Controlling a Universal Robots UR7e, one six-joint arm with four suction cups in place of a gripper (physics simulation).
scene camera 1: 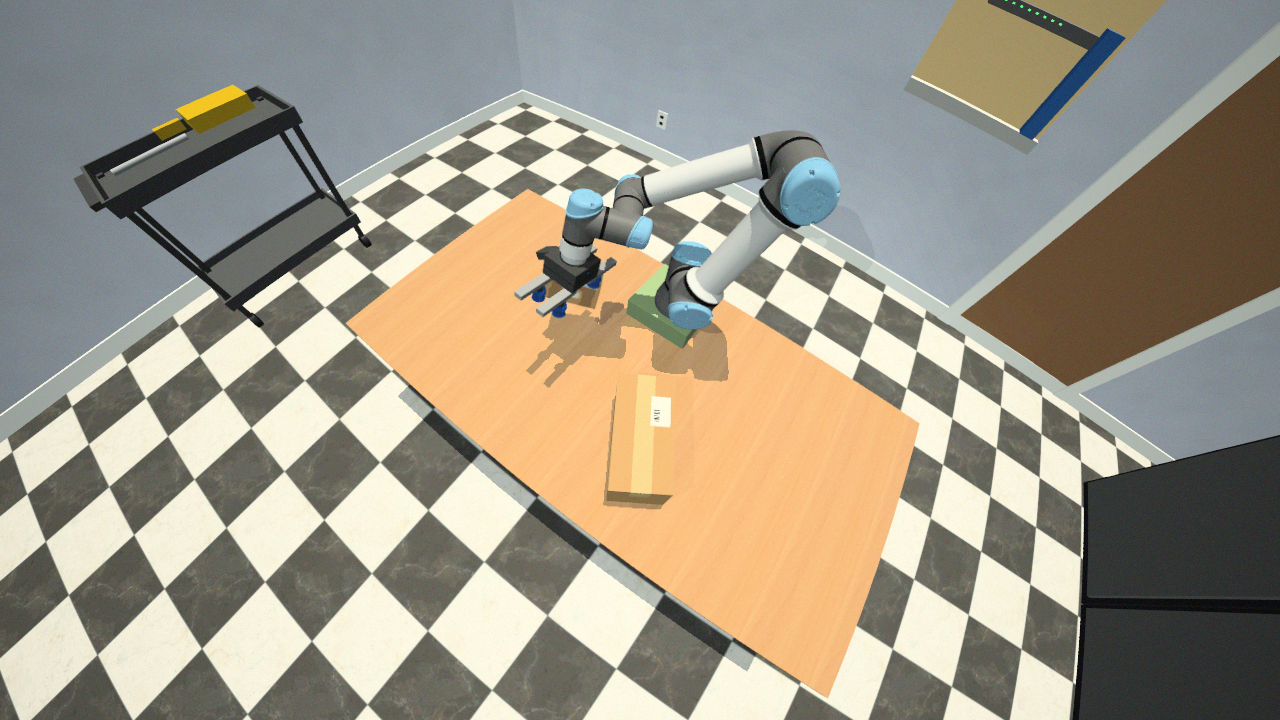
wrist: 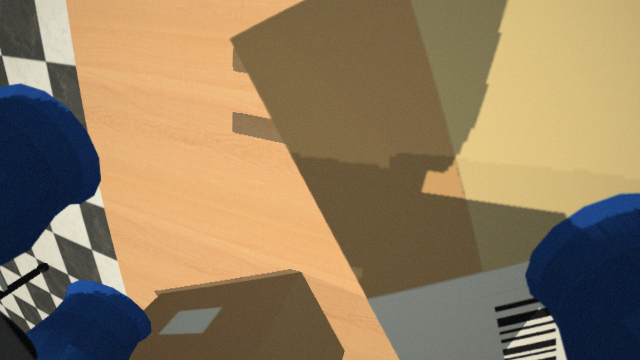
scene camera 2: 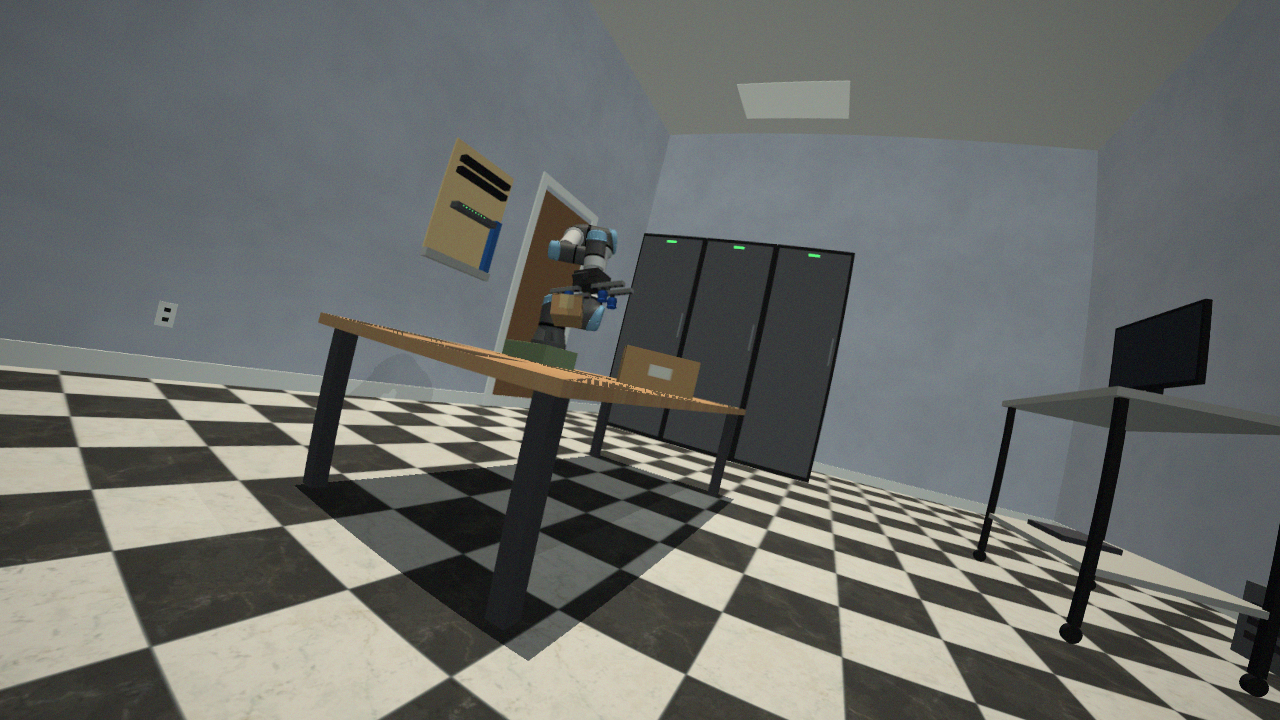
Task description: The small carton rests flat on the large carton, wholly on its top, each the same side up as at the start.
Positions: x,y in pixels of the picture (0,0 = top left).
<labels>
A small carton (scene camera 1: 587,297): 1.06 m from the lens. A large carton (scene camera 1: 641,470) is 0.92 m from the lens. The marked spots on the large carton and the small carton are 0.48 m apart.
</labels>
